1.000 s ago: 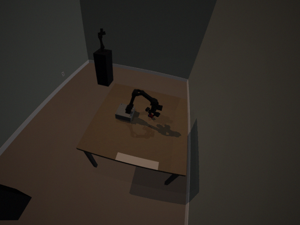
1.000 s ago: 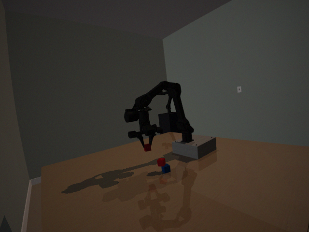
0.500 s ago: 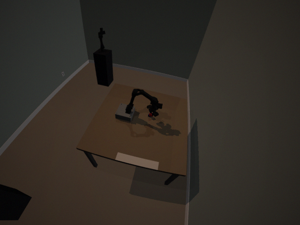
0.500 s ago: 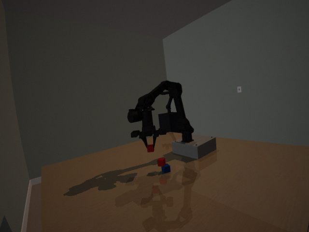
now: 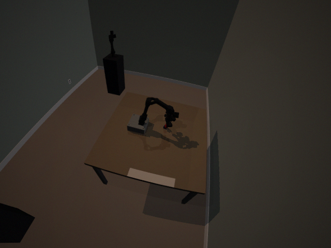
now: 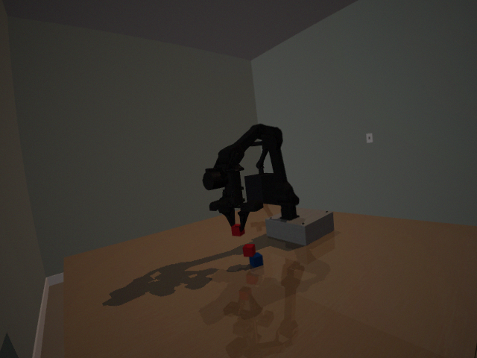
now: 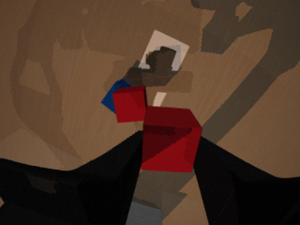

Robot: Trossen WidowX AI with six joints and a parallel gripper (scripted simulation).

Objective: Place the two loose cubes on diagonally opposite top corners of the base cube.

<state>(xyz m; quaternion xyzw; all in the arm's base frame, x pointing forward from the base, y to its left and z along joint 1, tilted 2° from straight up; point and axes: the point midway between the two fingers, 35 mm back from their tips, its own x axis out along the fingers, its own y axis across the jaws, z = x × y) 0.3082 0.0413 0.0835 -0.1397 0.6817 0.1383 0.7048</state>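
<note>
Now: the blue cube 10 cm below my gripper tip, 5 cm to the left of it and 2 cm behind it.
</note>
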